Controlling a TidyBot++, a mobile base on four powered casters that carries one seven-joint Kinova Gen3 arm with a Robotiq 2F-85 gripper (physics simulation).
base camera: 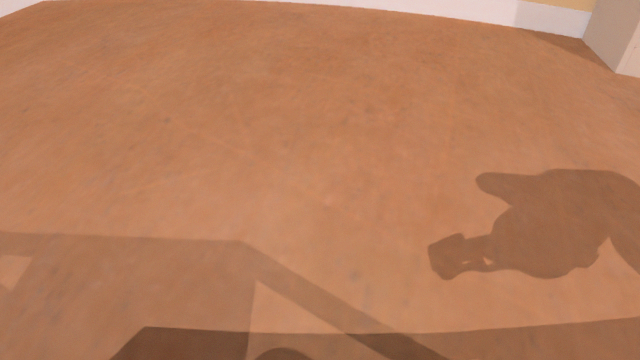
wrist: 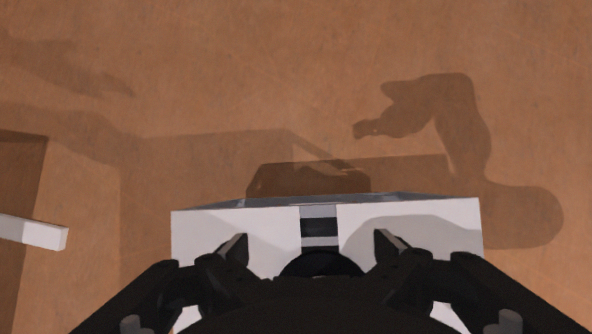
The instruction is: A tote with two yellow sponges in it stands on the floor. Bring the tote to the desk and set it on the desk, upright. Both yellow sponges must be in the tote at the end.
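Frame: origin at the arm's base, x back, y up, z left, level; millimetres.
Where they show: gripper, fingertip midpoint: (wrist: 310, 245).
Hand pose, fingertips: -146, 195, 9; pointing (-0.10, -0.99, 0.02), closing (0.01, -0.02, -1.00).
Note:
After its pixels a point has its place, as x, y, z.
My gripper (wrist: 310, 245) {-145, 195, 9} is open in the wrist view, with its two black fingers wide apart and no object between them. It is above the white top of my own base (wrist: 240, 225) {-123, -14, 128}. The tote, the yellow sponges and the desk cannot be made out in the base camera view or the wrist view. In the base camera view the gripper itself does not show; a shadow of the arm lies on the floor at the right.
The brown floor (base camera: 300, 125) {-640, -397, 30} (wrist: 250, 65) {-615, -396, 204} carries several shadows. A white wall base (base camera: 350, 9) {-1430, -396, -112} runs along the back, and a pale upright block (base camera: 612, 35) {-1062, -320, -858} stands at the upper right. A white bar (wrist: 42, 236) juts in from the left in the wrist view.

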